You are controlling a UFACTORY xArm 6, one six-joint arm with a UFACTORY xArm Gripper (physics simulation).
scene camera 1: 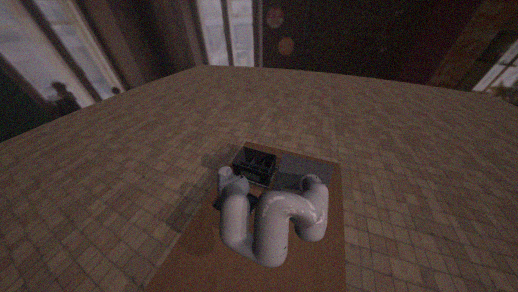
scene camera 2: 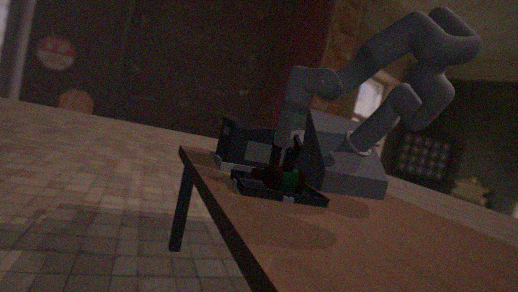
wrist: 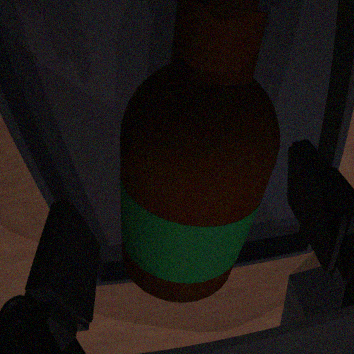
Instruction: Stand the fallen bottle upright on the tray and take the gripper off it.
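Note:
A brown bottle with a green label lies on its side on the dark tray. In the wrist view its neck points to the top, and its base reaches over the tray's near rim. My gripper is open, pointing down over the bottle. In the wrist view one finger is on each side of the bottle, with a gap on both sides. In scene camera 1 the arm hides the bottle and the fingers.
A black crate with dividers stands beside the tray, near the table's end. A grey block stands by the arm's base. The wooden table's edge runs close past the tray and crate.

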